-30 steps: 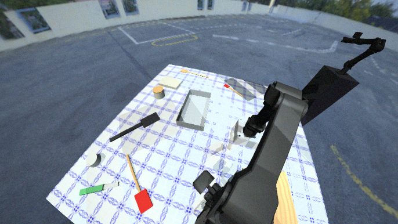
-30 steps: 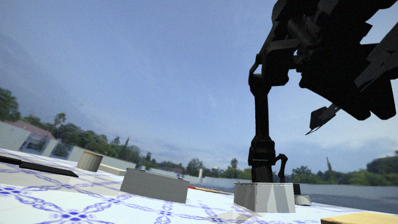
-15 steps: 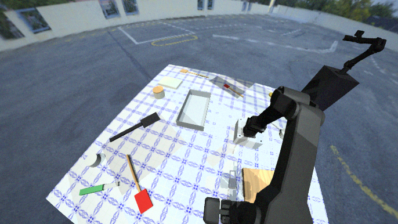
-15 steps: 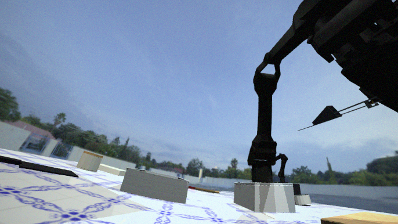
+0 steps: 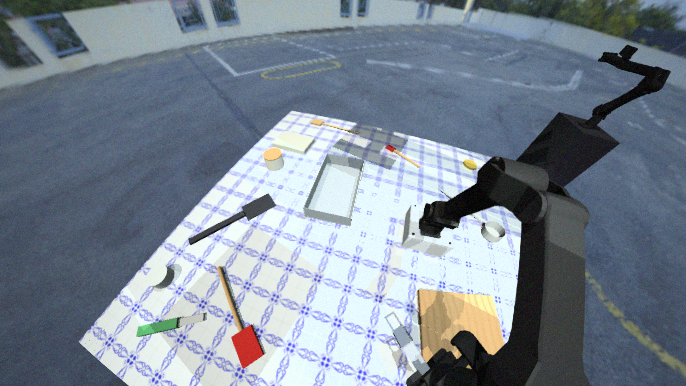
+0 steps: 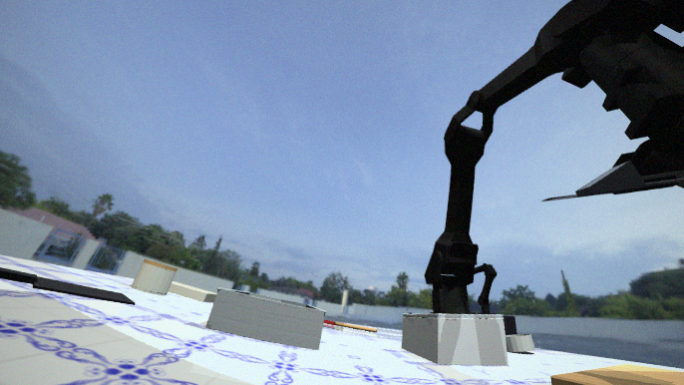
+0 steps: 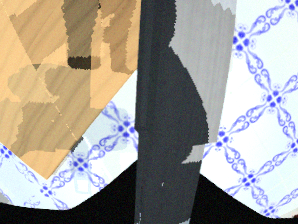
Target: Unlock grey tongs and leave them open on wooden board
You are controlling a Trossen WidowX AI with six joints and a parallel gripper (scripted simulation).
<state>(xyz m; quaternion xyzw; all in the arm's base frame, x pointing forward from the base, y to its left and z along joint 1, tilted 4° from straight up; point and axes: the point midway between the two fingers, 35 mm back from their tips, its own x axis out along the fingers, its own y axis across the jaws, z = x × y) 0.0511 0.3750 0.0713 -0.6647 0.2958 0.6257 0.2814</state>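
Now: the wooden board 170 mm behind my gripper tip, 120 mm below it and 20 mm to the right of it. Also, from my gripper tip: black spatula: 600 mm ahead, 300 mm to the right, 120 mm below; grey roasting tin: 520 mm to the right, 280 mm ahead, 100 mm below; red spatula: 440 mm ahead, 120 mm below.
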